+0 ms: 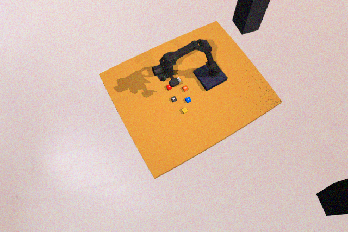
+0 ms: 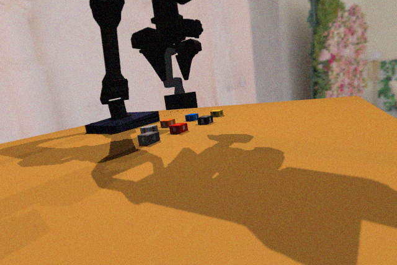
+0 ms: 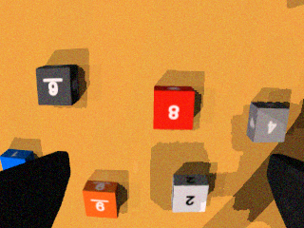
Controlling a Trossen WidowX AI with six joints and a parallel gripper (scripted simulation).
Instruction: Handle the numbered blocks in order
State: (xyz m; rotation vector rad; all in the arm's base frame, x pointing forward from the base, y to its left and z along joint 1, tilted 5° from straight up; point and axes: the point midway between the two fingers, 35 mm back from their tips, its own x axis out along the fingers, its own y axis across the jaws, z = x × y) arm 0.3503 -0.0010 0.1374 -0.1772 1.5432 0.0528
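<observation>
Right now my gripper tip is 200 mm to the right of the yellow block, 120 mm above it and 40 mm past it. Round my gripper tip: red block (120 mm below, 10 mm to the right, 10 mm behind); black block (120 mm below, 90 mm to the left); grey block (120 mm below, 100 mm to the right, 10 mm behind).
</observation>
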